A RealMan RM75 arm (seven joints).
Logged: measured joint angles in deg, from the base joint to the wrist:
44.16, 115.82, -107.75, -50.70, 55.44, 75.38, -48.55
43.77, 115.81, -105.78, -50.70, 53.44, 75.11, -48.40
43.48, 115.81, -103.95, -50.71, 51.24, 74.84, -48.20
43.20, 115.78, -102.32, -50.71, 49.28, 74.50, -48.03
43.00, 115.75, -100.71, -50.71, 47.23, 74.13, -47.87
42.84, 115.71, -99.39, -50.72, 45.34, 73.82, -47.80
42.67, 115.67, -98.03, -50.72, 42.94, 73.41, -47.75
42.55, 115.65, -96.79, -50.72, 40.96, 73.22, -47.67
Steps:
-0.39, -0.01, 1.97, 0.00, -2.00, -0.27, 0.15
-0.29, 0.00, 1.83, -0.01, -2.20, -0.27, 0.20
-0.28, -0.03, 1.63, 0.00, -1.96, -0.34, 0.17
-0.20, -0.03, 1.61, 0.00, -2.05, -0.37, 0.16
-0.16, -0.04, 1.32, -0.01, -1.89, -0.31, 0.07
-0.17, -0.04, 1.36, 0.00, -2.40, -0.41, 0.05
-0.12, -0.02, 1.24, 0.00, -1.98, -0.19, 0.08

